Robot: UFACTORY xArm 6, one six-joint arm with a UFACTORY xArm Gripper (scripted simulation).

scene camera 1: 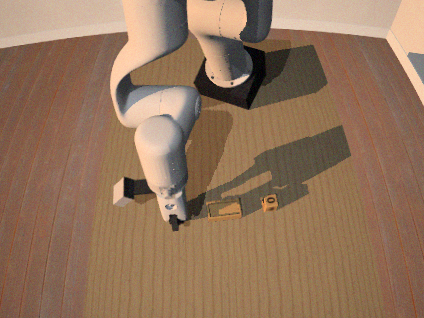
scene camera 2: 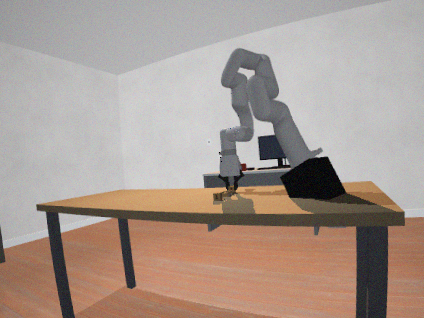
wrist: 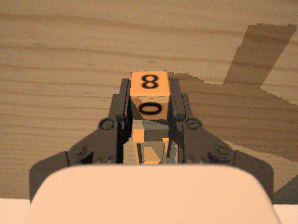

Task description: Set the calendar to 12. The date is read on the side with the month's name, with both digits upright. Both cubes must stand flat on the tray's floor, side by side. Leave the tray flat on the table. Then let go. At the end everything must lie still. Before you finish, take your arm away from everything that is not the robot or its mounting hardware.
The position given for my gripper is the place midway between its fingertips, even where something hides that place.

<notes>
In view: my gripper (scene camera 1: 176,215) and a tray (wrist: 150,146).
My gripper is seen too in the wrist view (wrist: 150,91).
</notes>
